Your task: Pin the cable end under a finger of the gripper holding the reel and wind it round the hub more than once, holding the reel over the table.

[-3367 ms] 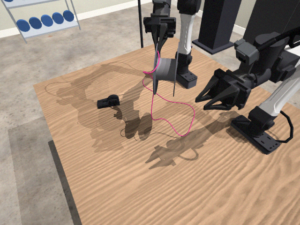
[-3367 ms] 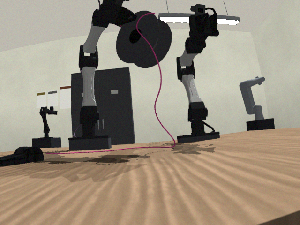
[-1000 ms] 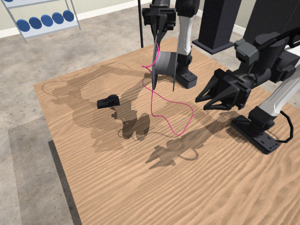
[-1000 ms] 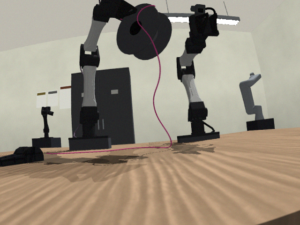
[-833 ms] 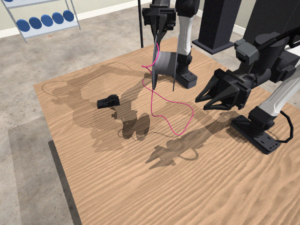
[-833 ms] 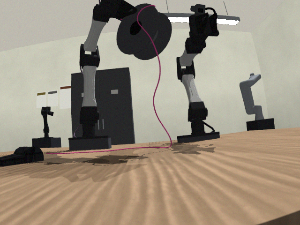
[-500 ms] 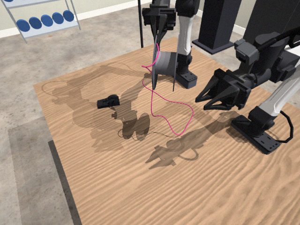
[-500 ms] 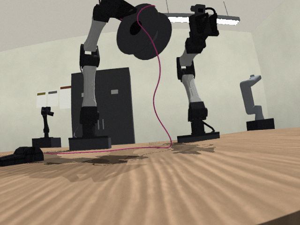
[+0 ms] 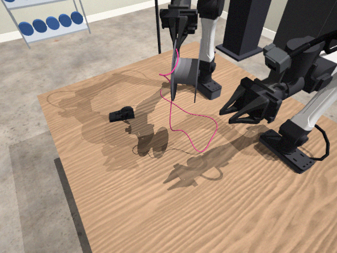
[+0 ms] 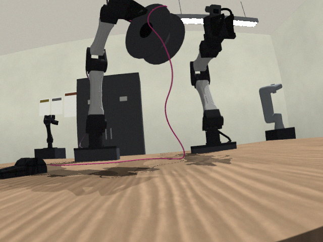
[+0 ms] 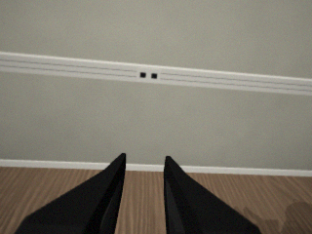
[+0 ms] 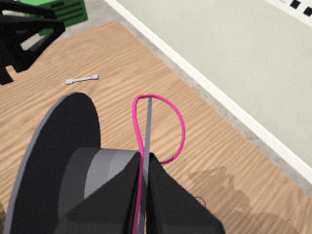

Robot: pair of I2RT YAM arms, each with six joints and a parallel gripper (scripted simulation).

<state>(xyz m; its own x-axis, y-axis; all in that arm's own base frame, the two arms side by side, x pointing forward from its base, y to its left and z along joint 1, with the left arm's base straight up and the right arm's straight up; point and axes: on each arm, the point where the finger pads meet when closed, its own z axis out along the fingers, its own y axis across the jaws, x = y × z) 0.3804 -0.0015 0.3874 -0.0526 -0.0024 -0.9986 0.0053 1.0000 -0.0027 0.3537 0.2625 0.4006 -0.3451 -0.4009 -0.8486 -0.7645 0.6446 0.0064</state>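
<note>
The dark grey reel lies 70 mm below my right hand, 20 mm to the left of it and 20 mm behind it. From my right hand the other things lie so: small grey tool 510 mm to the left, 450 mm below, 100 mm ahead; then small black device 430 mm below, 310 mm to the right, 120 mm ahead.
</note>
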